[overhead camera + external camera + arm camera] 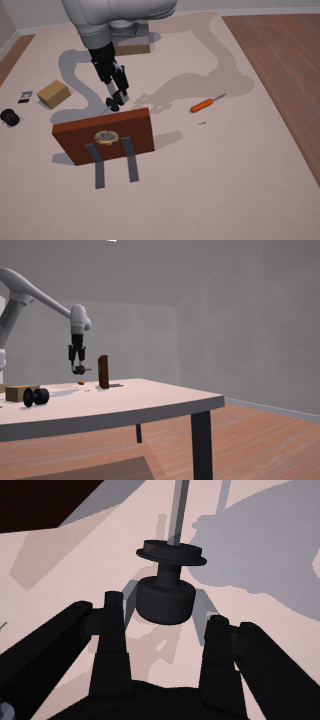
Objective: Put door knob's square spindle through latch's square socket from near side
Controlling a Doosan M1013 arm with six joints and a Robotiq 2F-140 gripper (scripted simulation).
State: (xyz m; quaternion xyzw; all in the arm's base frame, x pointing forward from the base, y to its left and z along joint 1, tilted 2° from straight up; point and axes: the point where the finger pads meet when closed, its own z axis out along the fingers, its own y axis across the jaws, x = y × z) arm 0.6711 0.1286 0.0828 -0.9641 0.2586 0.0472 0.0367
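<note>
The latch socket lies 18 cm ahead of my hand, 2 cm below it and 1 cm to the right of it. The rest, counted from my hand: orange screwdriver 36 cm to the left, 14 cm below, 11 cm behind; then brown wood panel 18 cm ahead, 4 cm below, 1 cm to the right; then screw 33 cm to the left, 15 cm below, 1 cm ahead.
</note>
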